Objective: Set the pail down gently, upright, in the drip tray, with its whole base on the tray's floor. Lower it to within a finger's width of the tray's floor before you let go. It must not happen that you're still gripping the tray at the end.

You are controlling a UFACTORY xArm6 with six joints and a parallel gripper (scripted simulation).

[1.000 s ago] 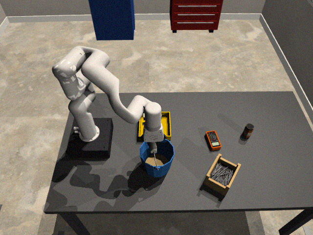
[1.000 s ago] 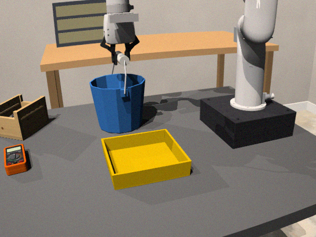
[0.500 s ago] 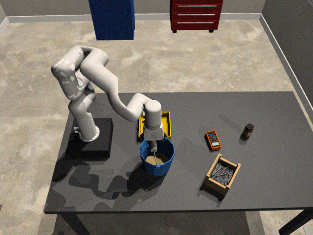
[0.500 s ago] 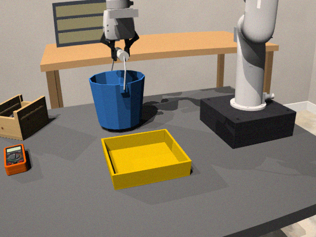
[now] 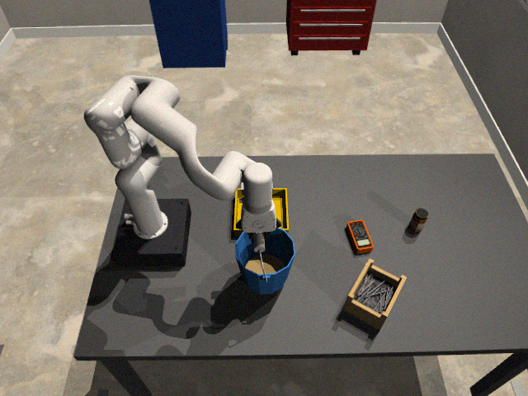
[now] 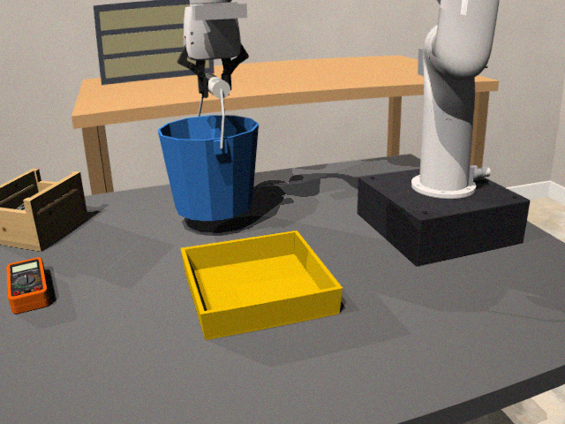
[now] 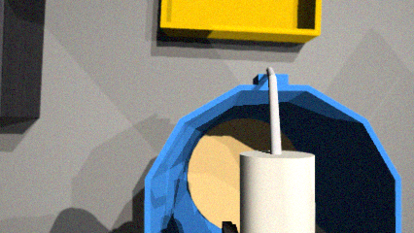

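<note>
The blue pail lies 10 mm ahead of my hand and 100 mm below it. Round my hand: pail handle (10 mm ahead, 30 mm below); yellow drip tray (10 mm behind, 290 mm to the left, 270 mm below).
</note>
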